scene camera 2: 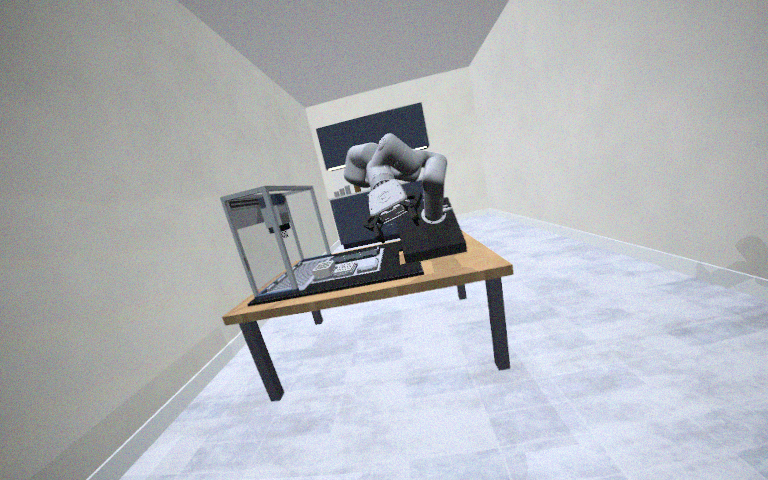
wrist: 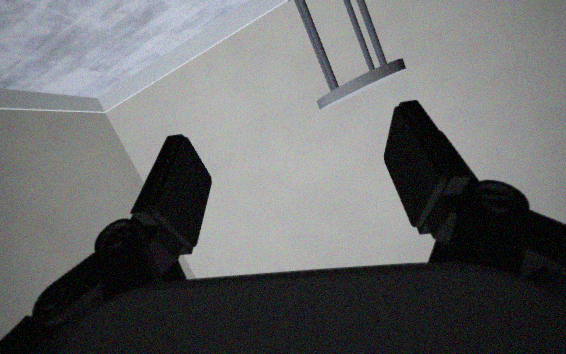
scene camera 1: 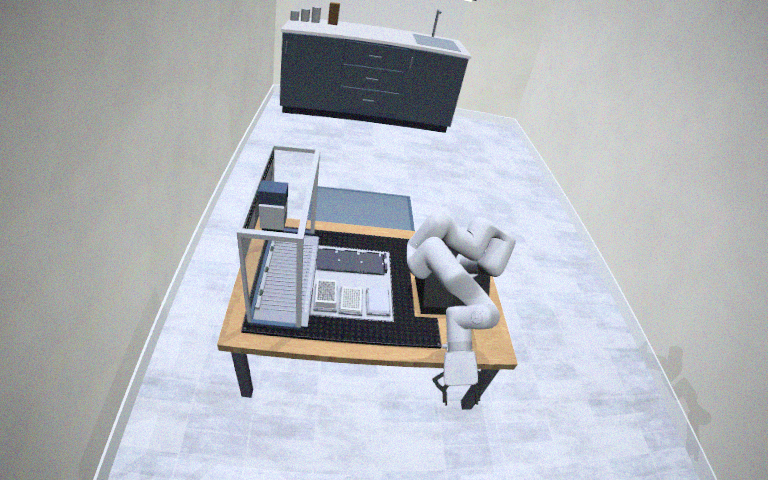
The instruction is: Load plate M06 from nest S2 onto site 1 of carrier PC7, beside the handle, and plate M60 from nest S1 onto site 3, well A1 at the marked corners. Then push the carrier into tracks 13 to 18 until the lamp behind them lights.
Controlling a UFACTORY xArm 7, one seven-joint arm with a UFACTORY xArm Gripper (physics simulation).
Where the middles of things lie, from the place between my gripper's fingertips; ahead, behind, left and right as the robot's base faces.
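Dark carrier plate (scene camera 1: 349, 261): a fair way below my hand, a fair way ahead of it, far to the right of it. Glass enclosure (scene camera 1: 270, 266): 2 cm below my hand, 54 cm ahead of it, 78 cm to the right of it.
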